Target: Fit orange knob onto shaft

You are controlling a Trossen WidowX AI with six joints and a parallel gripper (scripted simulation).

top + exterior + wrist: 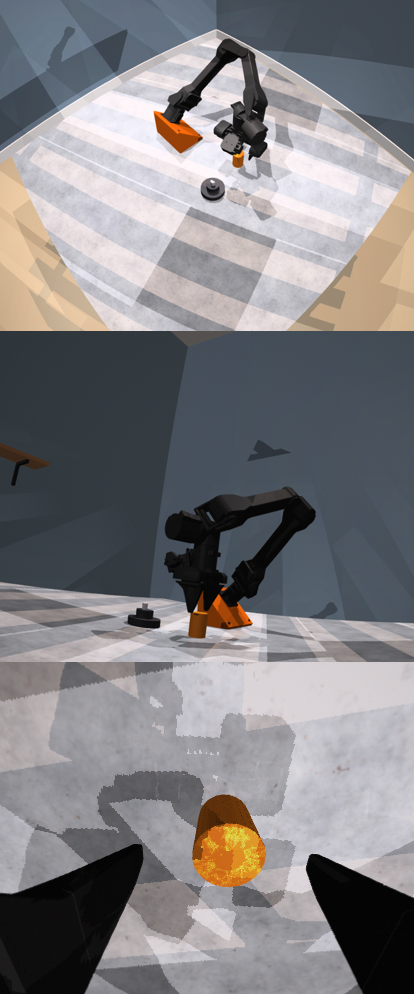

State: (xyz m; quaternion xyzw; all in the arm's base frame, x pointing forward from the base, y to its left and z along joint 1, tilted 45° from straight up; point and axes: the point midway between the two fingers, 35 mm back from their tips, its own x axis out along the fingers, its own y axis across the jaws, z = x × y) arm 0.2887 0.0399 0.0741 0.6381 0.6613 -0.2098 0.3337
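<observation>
My gripper tip is now 2 cm above the orange knob. Round my gripper tip: black round pedestal: 2 cm ahead, 15 cm to the right, 3 cm below.
</observation>
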